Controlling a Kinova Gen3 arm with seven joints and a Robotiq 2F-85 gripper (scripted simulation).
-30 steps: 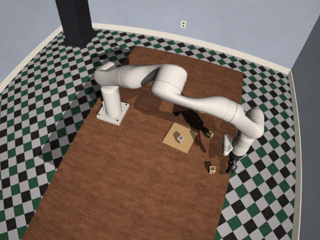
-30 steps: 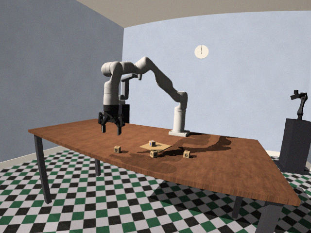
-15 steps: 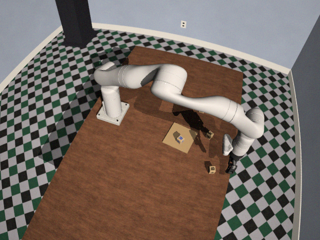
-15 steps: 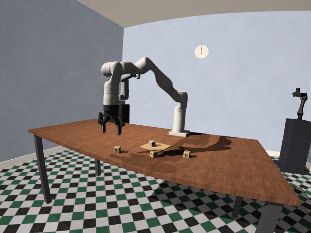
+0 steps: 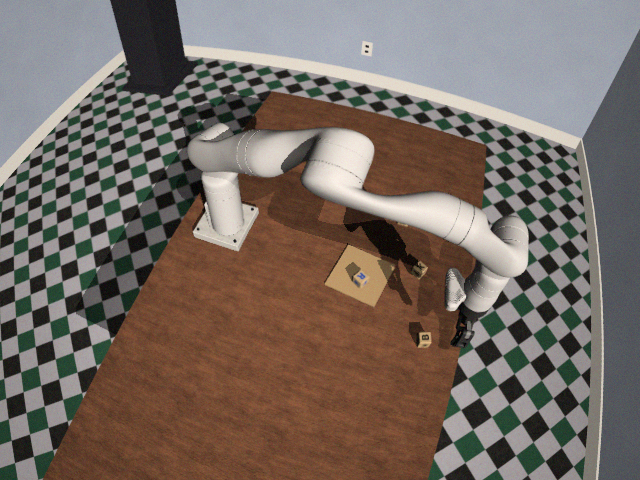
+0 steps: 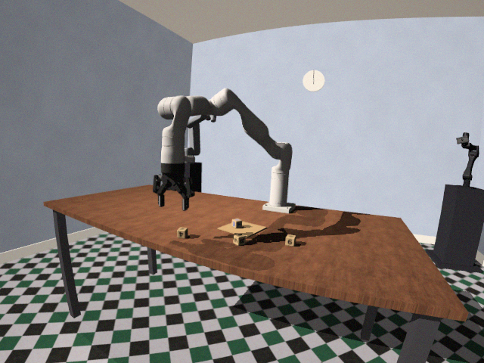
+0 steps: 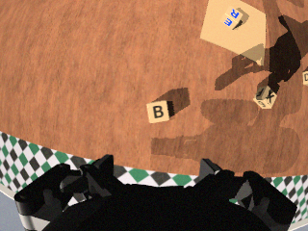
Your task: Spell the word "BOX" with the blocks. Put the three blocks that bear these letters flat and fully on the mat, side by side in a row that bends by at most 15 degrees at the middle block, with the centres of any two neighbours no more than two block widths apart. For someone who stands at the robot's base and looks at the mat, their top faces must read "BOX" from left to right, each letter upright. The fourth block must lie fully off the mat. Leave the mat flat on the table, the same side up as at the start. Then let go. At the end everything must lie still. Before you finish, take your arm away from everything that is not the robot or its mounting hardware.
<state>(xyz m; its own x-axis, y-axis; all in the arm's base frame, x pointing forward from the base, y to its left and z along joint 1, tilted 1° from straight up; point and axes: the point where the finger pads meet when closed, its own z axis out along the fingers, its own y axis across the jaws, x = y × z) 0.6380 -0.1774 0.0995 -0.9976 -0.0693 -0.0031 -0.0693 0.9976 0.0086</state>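
Now: the tan mat 250 mm behind my hand, 140 mm to the left of it and 120 mm below it.
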